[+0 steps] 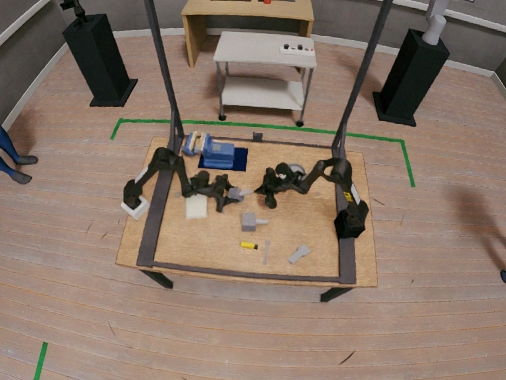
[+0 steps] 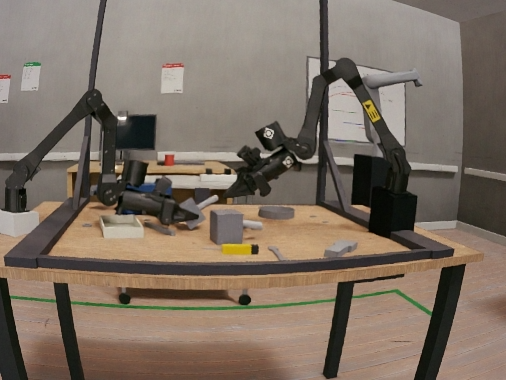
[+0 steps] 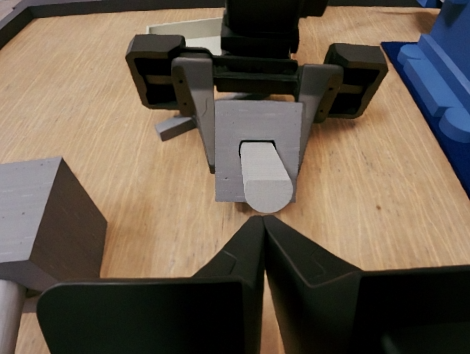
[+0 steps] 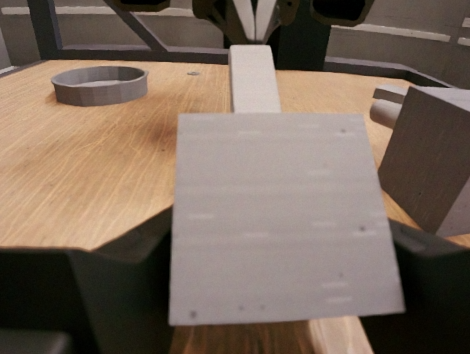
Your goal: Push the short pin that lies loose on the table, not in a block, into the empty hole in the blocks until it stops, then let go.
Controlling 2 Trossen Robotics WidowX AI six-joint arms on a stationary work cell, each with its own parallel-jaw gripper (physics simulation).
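Frame: origin at the left arm's base, x right, y ahead, z up, level; centimetres.
Where they show: left gripper, fingertip midpoint: point(image 1: 254, 191) point(image 2: 223, 197) point(image 3: 261, 226) point(image 4: 253, 50); right gripper, fingertip midpoint: point(image 1: 240, 196) point(image 2: 197, 215) point(image 4: 258, 207); left arm's base at its link origin: point(image 1: 353, 219) point(image 2: 395, 191); right arm's base at its link origin: point(image 1: 133, 202) point(image 2: 15, 211).
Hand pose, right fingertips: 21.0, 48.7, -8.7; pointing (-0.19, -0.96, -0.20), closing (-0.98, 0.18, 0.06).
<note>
Things, the pixels of their top centre, and the offset from my right fingertips, as dx, dy, dz.
- grey block at its top centre: point(image 4: 283, 111) point(image 3: 255, 97) point(image 2: 190, 197) point(image 1: 236, 191) +0.3, +1.8, +4.6
- light grey pin at its top centre: point(image 4: 262, 54) point(image 3: 261, 130) point(image 2: 204, 194) point(image 1: 244, 190) -0.1, -1.9, +5.4
- second block at its top centre: point(image 2: 226, 211) point(image 1: 248, 219) -13.8, -2.8, +3.6
- table with a pin, top centre: point(image 4: 418, 105) point(image 2: 245, 218) point(image 1: 259, 220) -13.9, -7.4, +1.8
- pale tray at its top centre: point(image 3: 213, 36) point(image 2: 119, 220) point(image 1: 195, 201) -0.6, +21.3, -0.8
- round grey dish at its top centre: point(image 4: 100, 74) point(image 2: 276, 208) point(image 1: 294, 172) +12.1, -28.7, -1.2
- yellow screwdriver at its top centre: point(image 2: 230, 245) point(image 1: 244, 244) -23.5, -0.3, -1.6
- spanner at its top centre: point(image 2: 278, 252) point(image 1: 266, 252) -27.8, -9.2, -2.7
- flat grey part at its top centre: point(image 4: 416, 94) point(image 2: 340, 245) point(image 1: 298, 254) -30.4, -23.6, -1.8
My right gripper point(image 1: 234, 195) point(image 4: 258, 207) is shut on a grey block point(image 2: 194, 215) point(image 3: 227, 120) point(image 4: 280, 200), held tilted above the table. A light grey pin point(image 1: 246, 192) point(image 2: 208, 202) point(image 3: 266, 175) point(image 4: 255, 80) sticks out of that block's hole. My left gripper point(image 1: 256, 191) point(image 2: 226, 196) point(image 3: 261, 226) point(image 4: 253, 50) is shut and empty, its tips close to the pin's outer end; contact cannot be told. A second block point(image 1: 248, 222) point(image 2: 226, 226) point(image 3: 25, 200) point(image 4: 430, 150) stands on the table with a pin point(image 1: 262, 221) point(image 2: 253, 225) point(image 4: 384, 114) in its side. No pin shows loose on the table.
A pale tray point(image 2: 121, 234) lies near the right arm. A blue vise point(image 1: 218, 154) stands at the back and a round grey dish point(image 2: 276, 213) point(image 4: 100, 93) behind the second block. A yellow screwdriver point(image 1: 247, 245) point(image 2: 239, 249), a spanner point(image 1: 266, 252) and a flat grey part point(image 1: 299, 254) point(image 2: 341, 248) lie in front.
</note>
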